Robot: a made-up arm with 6 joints.
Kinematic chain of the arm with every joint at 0, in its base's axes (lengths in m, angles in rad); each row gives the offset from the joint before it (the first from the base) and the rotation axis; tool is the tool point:
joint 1: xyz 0 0 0.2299 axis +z
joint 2: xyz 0 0 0 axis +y
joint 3: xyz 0 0 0.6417 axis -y
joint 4: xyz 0 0 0 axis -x
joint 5: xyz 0.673 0 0 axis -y
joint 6: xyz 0 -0.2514 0 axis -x
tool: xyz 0 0 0
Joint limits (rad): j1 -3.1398..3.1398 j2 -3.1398..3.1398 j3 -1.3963..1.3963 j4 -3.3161..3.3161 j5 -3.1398..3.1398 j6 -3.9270..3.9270
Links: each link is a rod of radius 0.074 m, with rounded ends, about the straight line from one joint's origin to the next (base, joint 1, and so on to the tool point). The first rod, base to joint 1, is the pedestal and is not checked.
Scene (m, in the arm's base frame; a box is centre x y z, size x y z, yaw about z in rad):
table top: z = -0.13
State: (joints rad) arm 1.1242 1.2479 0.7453 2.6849 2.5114 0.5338
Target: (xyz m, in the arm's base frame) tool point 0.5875 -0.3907 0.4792
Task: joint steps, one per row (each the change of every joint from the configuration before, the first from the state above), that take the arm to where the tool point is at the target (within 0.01 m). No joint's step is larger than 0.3 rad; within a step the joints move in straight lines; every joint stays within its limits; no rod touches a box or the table.
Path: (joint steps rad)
1: -0.2964 -0.1545 -0.1719 0.0583 0.0000 0.0000
2: -0.2964 -0.1545 -0.1720 0.0582 0.0000 0.0000
3: -0.2965 -0.1546 -0.1719 0.0583 0.0000 0.0000
4: -0.2964 -0.1545 -0.1719 0.0583 0.0000 0.0000
5: -0.2964 -0.1545 -0.1720 0.0582 0.0000 0.0000
6: -0.2964 -0.1545 -0.1719 0.0583 0.0000 0.0000
7: -0.2964 -0.1545 -0.1719 0.0583 0.0000 0.0000

